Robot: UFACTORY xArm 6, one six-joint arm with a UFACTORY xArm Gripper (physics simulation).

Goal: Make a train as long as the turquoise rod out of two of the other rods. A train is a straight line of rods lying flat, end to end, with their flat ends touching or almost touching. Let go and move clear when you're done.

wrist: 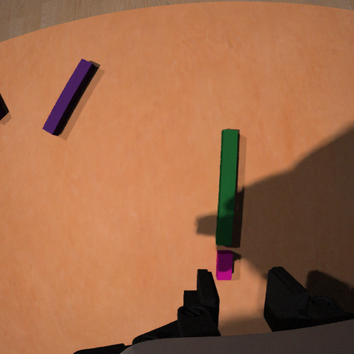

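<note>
A green rod [228, 187] lies flat, right of the middle of the wrist view, pointing up and down the picture. A short magenta rod [224, 265] lies flat just below its lower end. The two are nearly in line, end to end, with a narrow gap showing between their ends. My gripper [237, 293] is open with nothing between its fingers. It hangs above the table at the bottom of the view, apart from both rods. The turquoise rod does not show in this view.
A purple rod [68, 97] lies slanted on the round orange table [135, 200] at the upper left. Part of a dark object [2, 108] shows at the left edge, its colour unclear. The table's curved far edge crosses the top. The arm's shadow covers the right side.
</note>
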